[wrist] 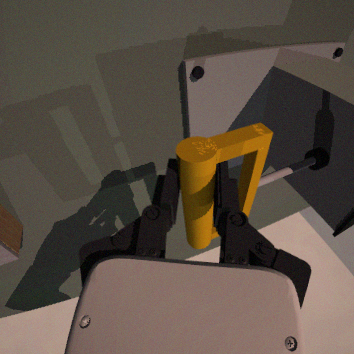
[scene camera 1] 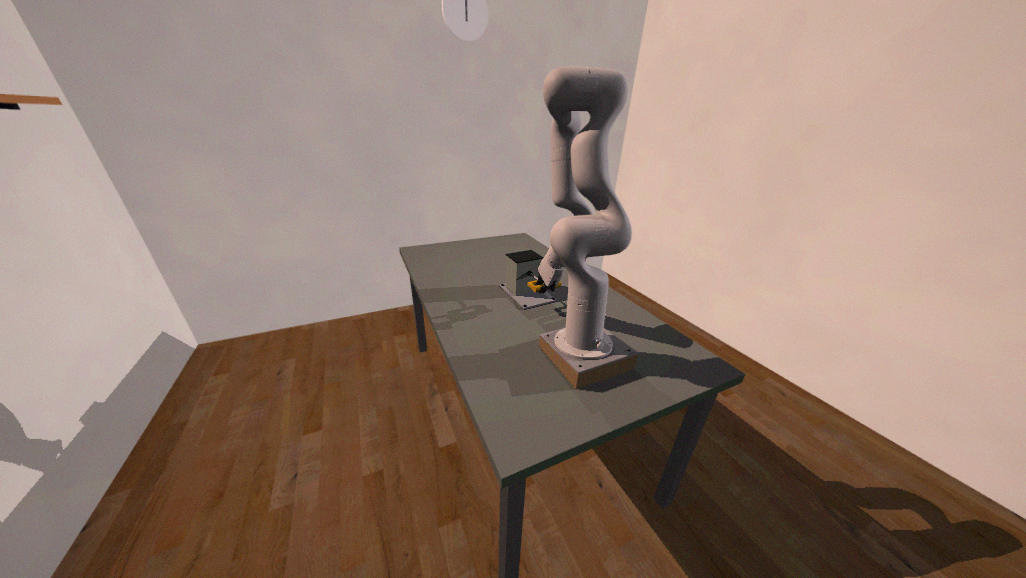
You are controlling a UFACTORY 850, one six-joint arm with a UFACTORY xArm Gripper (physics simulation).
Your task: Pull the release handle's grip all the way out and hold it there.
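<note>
The release handle's yellow grip [wrist: 197,200] [scene camera 1: 534,285] is a round bar joined to a rectangular frame. My gripper [wrist: 197,171] is shut on the round bar, with one black finger on each side of it; the inner finger passes into the frame's opening. A pale rod [wrist: 276,176] runs from the frame to a dark round collar [wrist: 317,158] on the housing. A length of the rod shows between the grip and the collar. The housing [scene camera 1: 524,272] [wrist: 305,125] is a box with a dark top. In the scene view the fingertips are small and partly hidden.
The housing stands on a light base plate [wrist: 230,85] [scene camera 1: 527,303] with dark bolts at its corners. The plate lies on the grey-green table [scene camera 1: 481,380]. The arm's wooden-sided mounting block [scene camera 1: 560,362] stands nearer the table's front end.
</note>
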